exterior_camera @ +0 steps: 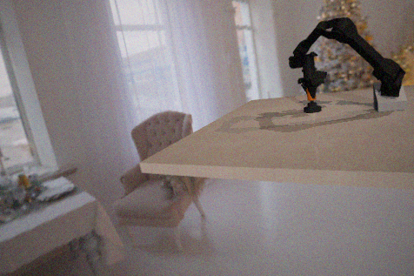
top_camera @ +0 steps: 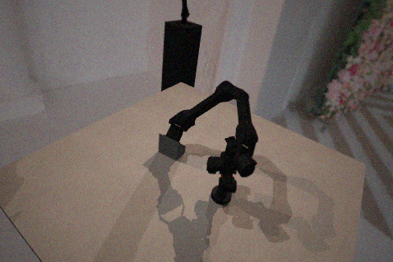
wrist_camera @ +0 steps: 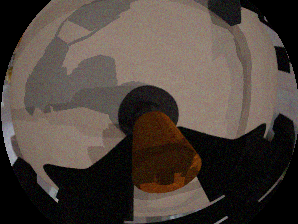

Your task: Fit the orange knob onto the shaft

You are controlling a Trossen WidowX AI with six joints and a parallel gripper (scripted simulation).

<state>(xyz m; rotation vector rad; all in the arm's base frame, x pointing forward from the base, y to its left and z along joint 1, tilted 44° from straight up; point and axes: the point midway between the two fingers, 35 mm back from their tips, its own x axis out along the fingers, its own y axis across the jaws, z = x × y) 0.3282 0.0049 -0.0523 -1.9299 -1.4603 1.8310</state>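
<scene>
Now: gripper tip 2 cm below the orange knob. From my gripper tip the other things lie so: dark round pedestal: 4 cm below.
</scene>
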